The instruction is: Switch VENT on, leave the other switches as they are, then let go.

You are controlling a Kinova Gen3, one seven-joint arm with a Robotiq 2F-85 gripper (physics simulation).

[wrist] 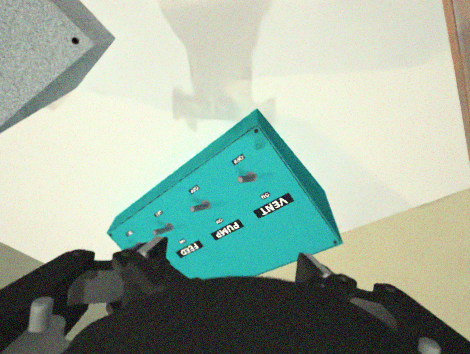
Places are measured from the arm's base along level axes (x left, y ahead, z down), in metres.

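Where they show: gripper, between the fingertips: [231, 259].
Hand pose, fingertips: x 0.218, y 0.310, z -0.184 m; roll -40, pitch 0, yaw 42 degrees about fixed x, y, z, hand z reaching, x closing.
Observation:
Each offset is from my fingertips to the top centre of the thing. "spot": to the spot under its first point. Level surfaces: height alone.
A teal switch box [295, 220] sits slantwise across the middle of the wrist view. The VENT switch @[spot: dx -0.062, dy +0.105, dz +0.236 m] [247, 177] is a small grey-brown lever between its OFF tag @[spot: dx -0.069, dy +0.085, dz +0.273 m] [238, 159] and its ON tag @[spot: dx -0.062, dy +0.166, dz +0.244 m] [265, 195]; which way it is tipped is hard to tell. The PUMP switch @[spot: dx -0.182, dy +0.118, dz +0.240 m] [201, 206] and the FEED switch @[spot: dx -0.302, dy +0.127, dz +0.240 m] [163, 229] stand in a row to its lower left. Another switch beyond FEED is mostly hidden by the left finger. My gripper [231, 259] is open and empty, its fingertips in front of the box's lower part in the view, apart from the VENT lever.
A grey speckled box [40, 55] stands at the upper left. A wooden surface [459, 60] shows along the right edge. The teal box stands on a pale surface @[dz +0.345 m] [125, 140], with a tan area [415, 245] at the lower right. A shadow falls above the teal box.

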